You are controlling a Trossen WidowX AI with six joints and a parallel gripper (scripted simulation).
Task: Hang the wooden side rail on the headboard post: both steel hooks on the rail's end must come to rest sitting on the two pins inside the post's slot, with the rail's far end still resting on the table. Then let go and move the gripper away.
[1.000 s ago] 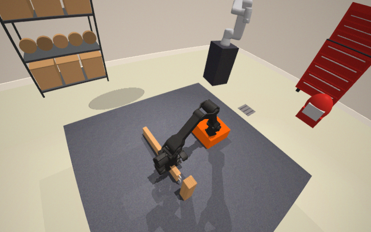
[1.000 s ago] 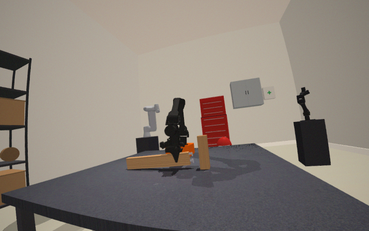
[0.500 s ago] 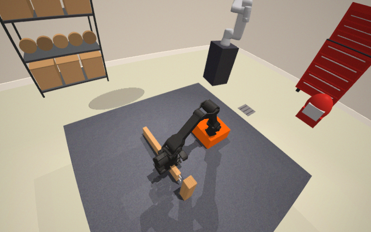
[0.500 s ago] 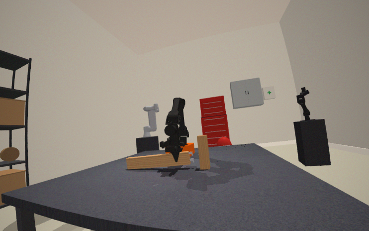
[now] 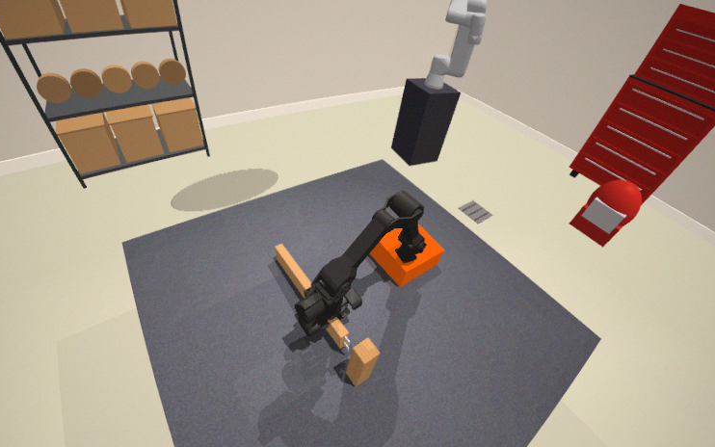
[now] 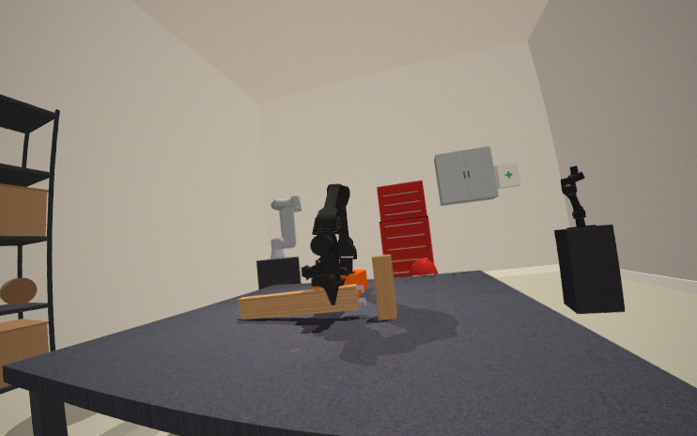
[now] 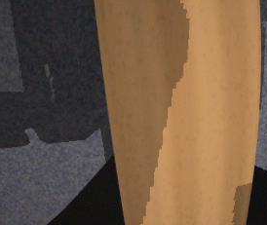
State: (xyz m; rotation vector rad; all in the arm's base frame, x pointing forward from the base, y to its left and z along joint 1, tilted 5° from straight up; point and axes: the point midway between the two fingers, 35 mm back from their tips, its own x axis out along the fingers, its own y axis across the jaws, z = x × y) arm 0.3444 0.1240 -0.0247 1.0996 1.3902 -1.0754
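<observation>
The upright headboard post lies 16 cm to the left of my gripper tip, 4 cm above it and 2 cm behind it.
</observation>
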